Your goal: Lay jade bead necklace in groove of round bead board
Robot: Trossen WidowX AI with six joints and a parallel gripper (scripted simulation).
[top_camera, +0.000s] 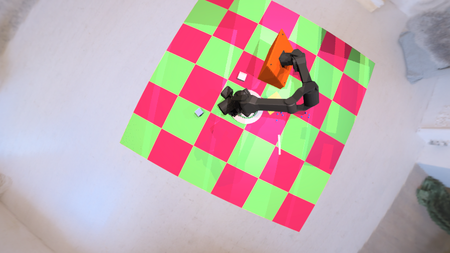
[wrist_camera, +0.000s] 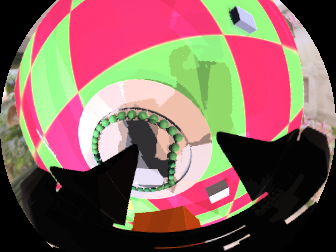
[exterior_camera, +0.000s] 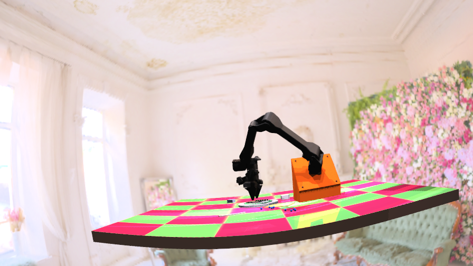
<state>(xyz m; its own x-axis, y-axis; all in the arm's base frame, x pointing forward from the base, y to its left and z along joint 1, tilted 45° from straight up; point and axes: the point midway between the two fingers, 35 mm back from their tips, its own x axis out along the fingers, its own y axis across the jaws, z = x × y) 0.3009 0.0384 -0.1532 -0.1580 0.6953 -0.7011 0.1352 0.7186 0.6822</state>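
Right now my gripper tip is 20 mm past the round bead board, 60 mm to the right of it and 10 mm above it. The rest, counted from my gripper tip: pale blue cube (150 mm ahead, 160 mm to the right, 10 mm below); white cube (160 mm behind, 60 mm to the right, 10 mm below); yellow patch (130 mm behind, 180 mm to the left, 20 mm below).
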